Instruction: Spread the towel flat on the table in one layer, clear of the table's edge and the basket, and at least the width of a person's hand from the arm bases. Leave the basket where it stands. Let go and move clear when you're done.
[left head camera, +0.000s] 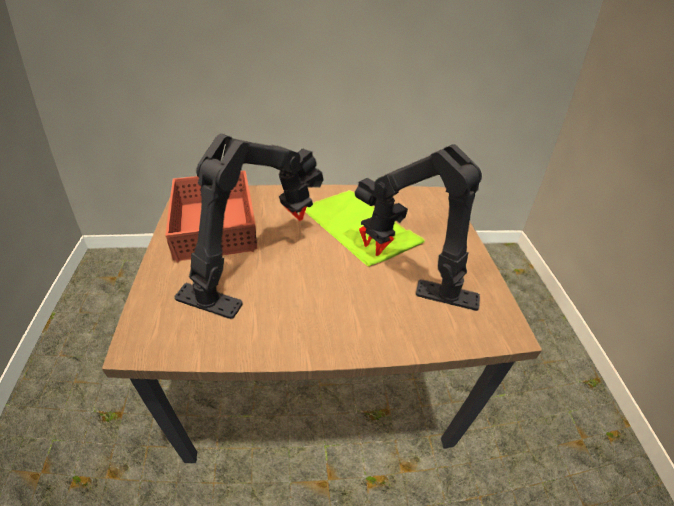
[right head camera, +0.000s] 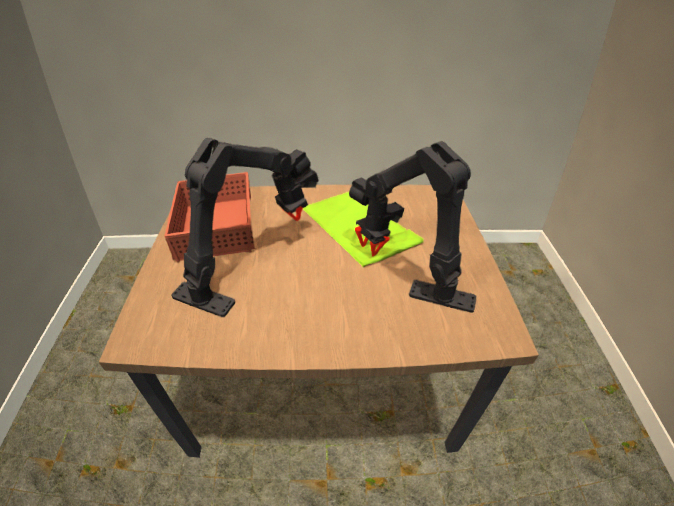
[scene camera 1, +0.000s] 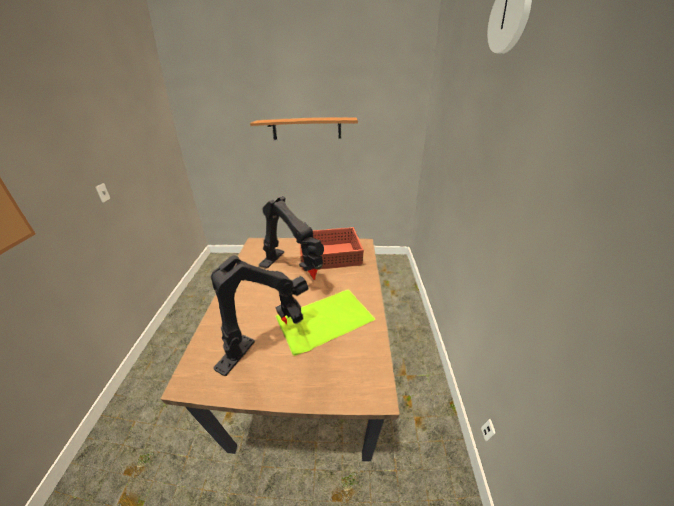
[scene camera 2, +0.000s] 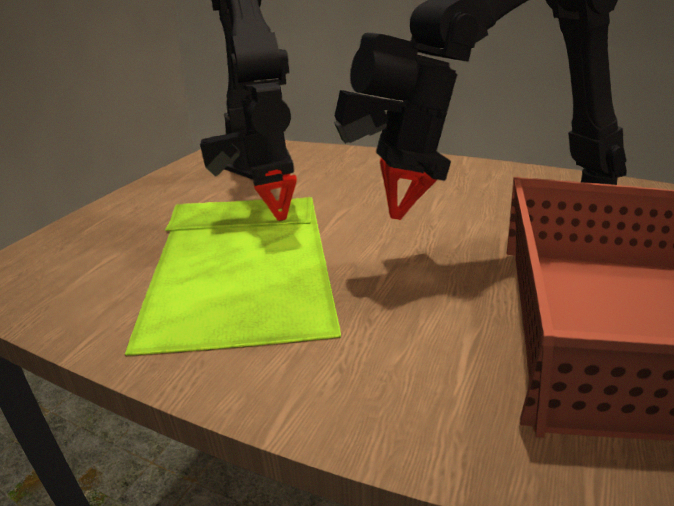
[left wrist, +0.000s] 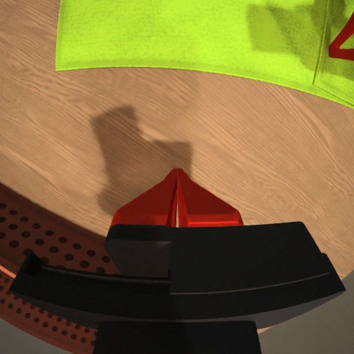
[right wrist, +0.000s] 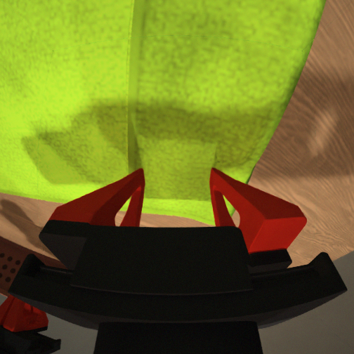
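The lime-green towel (left head camera: 340, 215) (right head camera: 332, 215) (scene camera 1: 337, 321) (scene camera 2: 239, 294) (left wrist: 175, 35) lies on the table, mostly flat. A strip along its end nearer the arms is folded over onto it; the folded strip (scene camera 2: 190, 215) (right wrist: 200, 60) shows in scene camera 2 and the right wrist view, with its loose edge as a straight line. My left gripper (left head camera: 299, 218) (right head camera: 296, 218) (scene camera 1: 314, 278) (scene camera 2: 396, 217) (left wrist: 177, 174) is shut and empty above the table, between towel and basket. My right gripper (left head camera: 372, 250) (right head camera: 369, 250) (scene camera 2: 280, 218) (right wrist: 176, 174) is open, a little above the folded strip, with nothing between its fingers.
The red basket (left head camera: 228, 209) (right head camera: 231, 215) (scene camera 1: 340, 249) (scene camera 2: 609, 288) stands on the wooden table (left head camera: 299, 332) (scene camera 2: 424, 381), apart from the towel. The left arm base (left head camera: 228, 307) and right arm base (left head camera: 468, 298) are at the near side. The towel's far end lies near the table's back edge.
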